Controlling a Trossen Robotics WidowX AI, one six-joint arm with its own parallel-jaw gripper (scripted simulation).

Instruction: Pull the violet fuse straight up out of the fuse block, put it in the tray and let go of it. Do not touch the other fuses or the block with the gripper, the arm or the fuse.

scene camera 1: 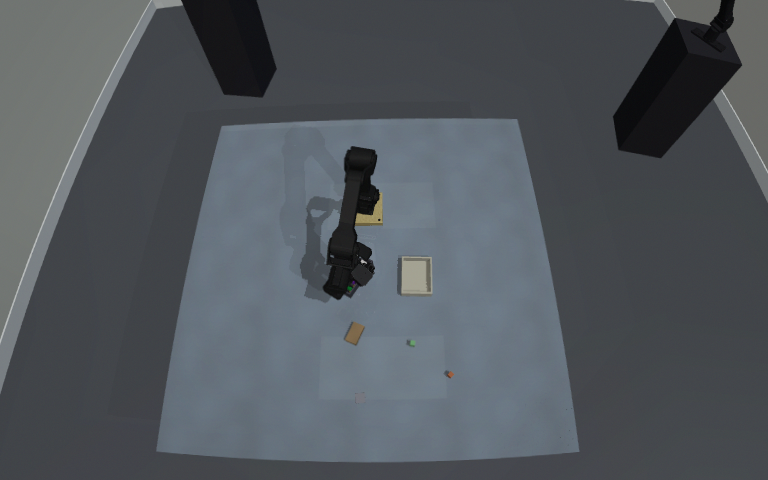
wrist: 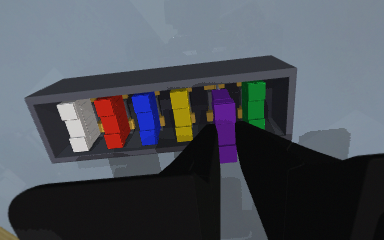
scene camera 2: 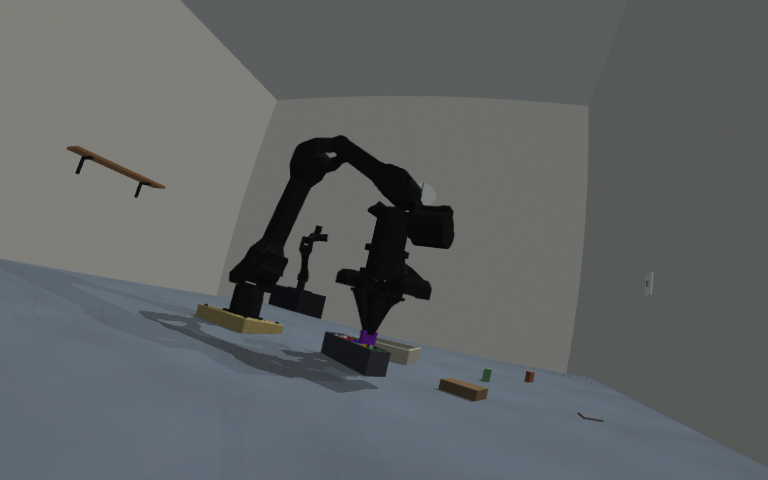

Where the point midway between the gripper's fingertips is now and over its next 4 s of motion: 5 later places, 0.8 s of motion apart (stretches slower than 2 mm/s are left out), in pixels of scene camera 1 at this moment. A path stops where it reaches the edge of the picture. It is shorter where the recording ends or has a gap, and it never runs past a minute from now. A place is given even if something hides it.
My gripper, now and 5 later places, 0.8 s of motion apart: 350, 279; 350, 278; 357, 276; 398, 274; 417, 268; 417, 271
